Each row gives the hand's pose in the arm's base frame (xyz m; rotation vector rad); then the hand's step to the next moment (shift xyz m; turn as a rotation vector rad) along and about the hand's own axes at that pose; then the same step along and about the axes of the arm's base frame.
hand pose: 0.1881 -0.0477 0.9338 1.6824 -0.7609 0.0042
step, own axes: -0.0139 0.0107 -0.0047 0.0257 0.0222 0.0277
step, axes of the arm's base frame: -0.0142 0.0101 0.0051 -0.0014 -0.0378 0.0222
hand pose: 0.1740 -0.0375 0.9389 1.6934 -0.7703 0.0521
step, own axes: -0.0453 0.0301 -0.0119 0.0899 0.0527 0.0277
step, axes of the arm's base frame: -0.0463 0.0293 0.0097 0.0330 -0.0692 0.0759
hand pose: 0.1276 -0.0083 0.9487 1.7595 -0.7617 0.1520
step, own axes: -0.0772 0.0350 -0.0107 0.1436 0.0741 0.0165
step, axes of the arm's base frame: -0.0770 0.0368 -0.0040 0.0660 -0.0841 0.1223
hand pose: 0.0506 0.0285 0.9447 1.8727 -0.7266 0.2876
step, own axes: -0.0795 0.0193 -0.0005 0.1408 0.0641 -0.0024
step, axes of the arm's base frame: -0.0741 0.0233 -0.0258 0.0723 -0.0636 0.1211
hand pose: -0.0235 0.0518 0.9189 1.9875 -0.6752 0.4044
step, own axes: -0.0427 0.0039 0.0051 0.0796 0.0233 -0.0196
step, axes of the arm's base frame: -0.0362 0.0065 -0.0227 0.0487 -0.0150 0.0683
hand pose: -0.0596 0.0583 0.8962 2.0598 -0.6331 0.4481
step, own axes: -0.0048 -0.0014 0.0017 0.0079 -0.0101 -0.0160
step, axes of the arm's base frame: -0.0029 0.0005 -0.0044 0.0112 0.0161 0.0059
